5 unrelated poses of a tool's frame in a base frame.
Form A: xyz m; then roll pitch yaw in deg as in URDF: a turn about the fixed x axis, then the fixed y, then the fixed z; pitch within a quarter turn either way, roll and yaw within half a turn.
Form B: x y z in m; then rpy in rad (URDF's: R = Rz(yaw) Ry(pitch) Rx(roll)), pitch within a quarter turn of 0, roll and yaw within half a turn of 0. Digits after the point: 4 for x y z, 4 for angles.
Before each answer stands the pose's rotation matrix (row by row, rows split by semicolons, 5 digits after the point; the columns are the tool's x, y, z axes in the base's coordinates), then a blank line. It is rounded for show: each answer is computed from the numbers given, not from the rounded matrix.
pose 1, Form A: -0.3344, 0.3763, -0.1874, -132.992, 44.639, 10.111
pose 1, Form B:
0.70050 -0.38625 -0.60009; 0.12492 -0.76153 0.63598; -0.70264 -0.52046 -0.48520

-0.3344, 0.3763, -0.1874, -2.3211, 0.7791, 0.1765
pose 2, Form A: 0.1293, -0.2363, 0.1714, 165.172, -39.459, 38.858
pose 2, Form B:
0.60122 0.47985 0.63897; 0.48440 -0.85481 0.18616; 0.63553 0.19759 -0.74637

0.1293, -0.2363, 0.1714, 2.8828, -0.6887, 0.6782
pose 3, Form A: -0.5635, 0.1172, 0.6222, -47.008, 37.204, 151.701
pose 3, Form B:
-0.70130 0.06615 -0.70979; 0.37759 -0.81007 -0.44856; -0.60465 -0.58259 0.54312

-0.5635, 0.1172, 0.6222, -0.8204, 0.6493, 2.6477
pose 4, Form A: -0.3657, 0.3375, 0.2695, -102.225, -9.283, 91.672
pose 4, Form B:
-0.02880 0.20706 -0.97790; 0.98648 0.16376 0.00563; 0.16131 -0.96452 -0.20898

-0.3657, 0.3375, 0.2695, -1.7842, -0.1620, 1.6000
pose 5, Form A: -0.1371, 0.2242, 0.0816, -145.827, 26.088, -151.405
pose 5, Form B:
-0.78857 -0.17910 0.58828; -0.42985 0.84465 -0.31905; -0.43975 -0.50447 -0.74306

-0.1371, 0.2242, 0.0816, -2.5452, 0.4553, -2.6425
